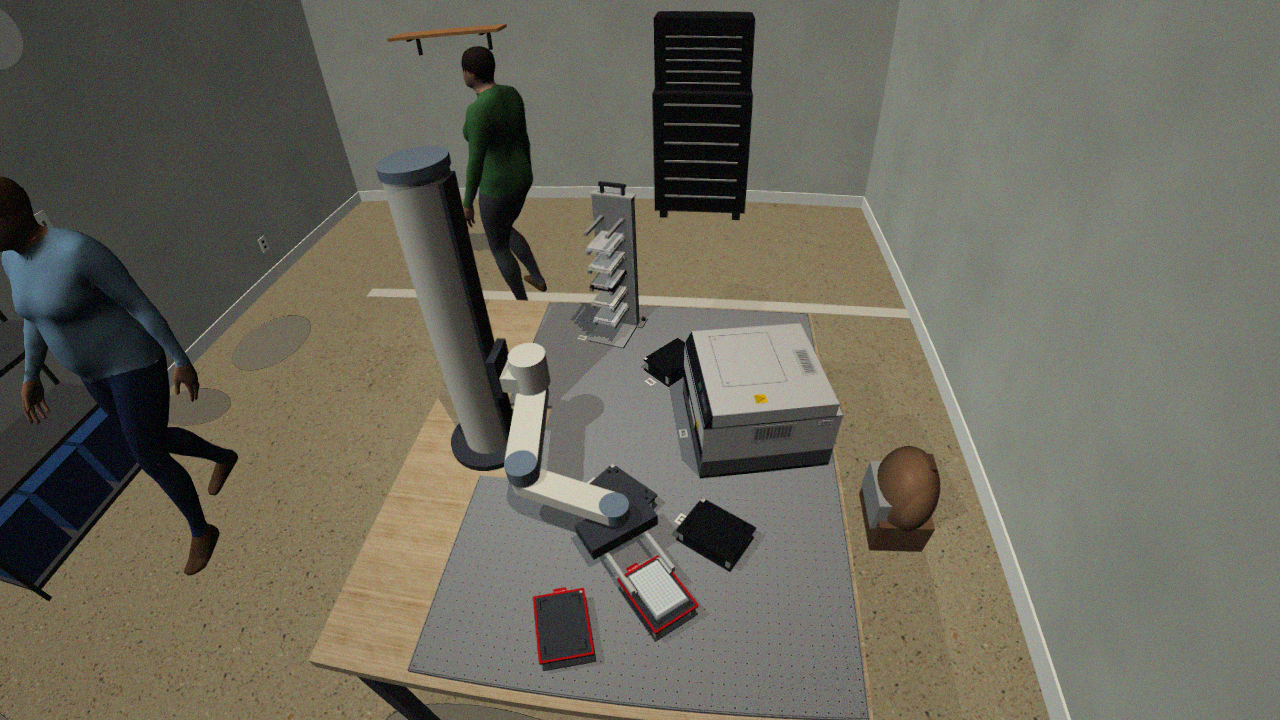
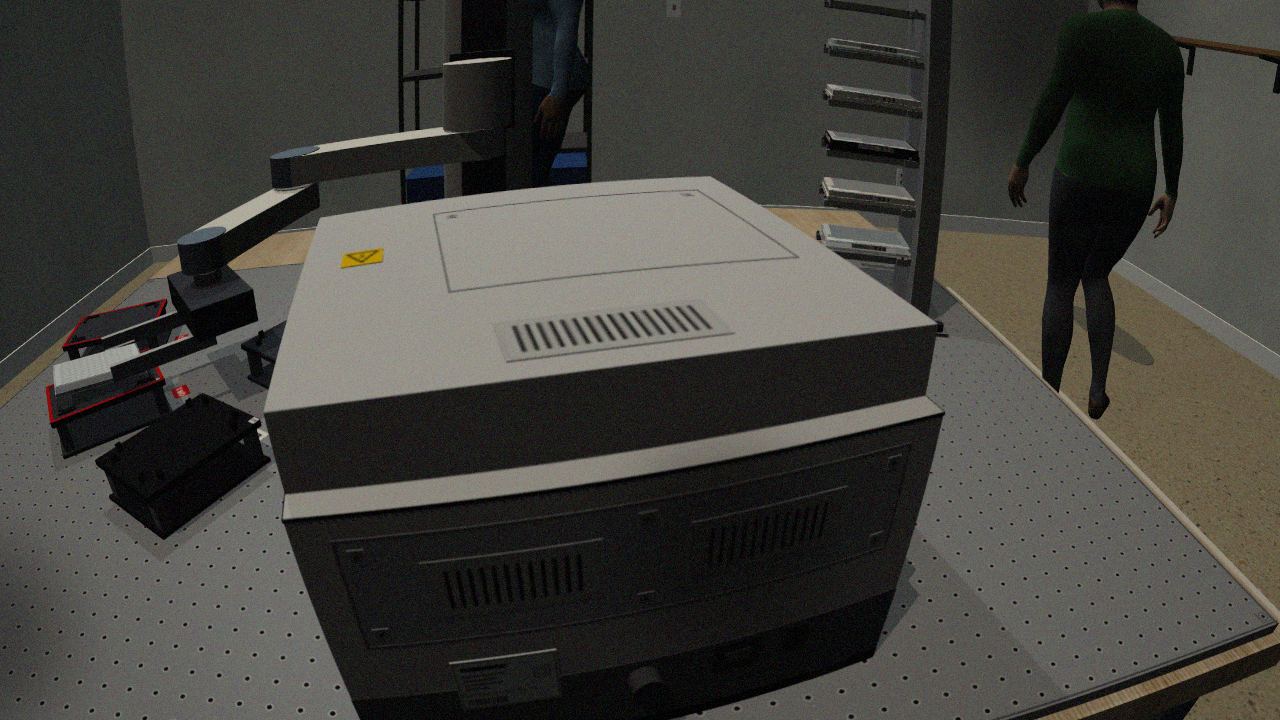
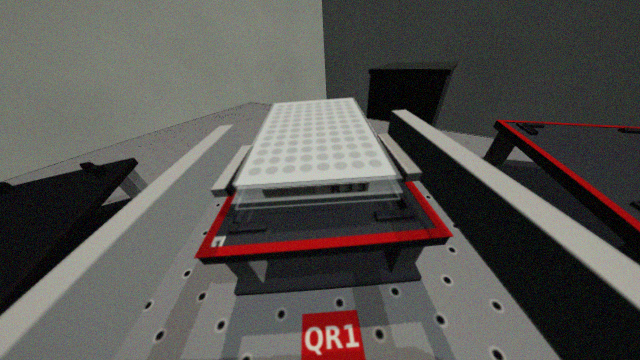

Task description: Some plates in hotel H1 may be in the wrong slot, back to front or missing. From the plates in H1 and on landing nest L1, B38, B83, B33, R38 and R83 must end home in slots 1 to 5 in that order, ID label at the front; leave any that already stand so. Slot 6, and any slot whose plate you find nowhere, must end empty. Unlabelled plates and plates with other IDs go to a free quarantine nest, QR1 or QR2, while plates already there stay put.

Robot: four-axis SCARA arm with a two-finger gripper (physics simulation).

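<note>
My gripper is shut on a white plate. The plate's near-edge label is blurred but looks like R33. It is level, very low over the red-rimmed nest QR1; I cannot tell whether it touches. The other red-rimmed nest holds no plate. Hotel H1 holds plates on its five lower shelves; the middle plate is dark, the others light. Its top shelf shows no plate. Hotel plate IDs are unreadable.
A black nest stands beside QR1. Another dark nest is partly under the arm. A third stands near the large instrument. Two people stand beyond the table.
</note>
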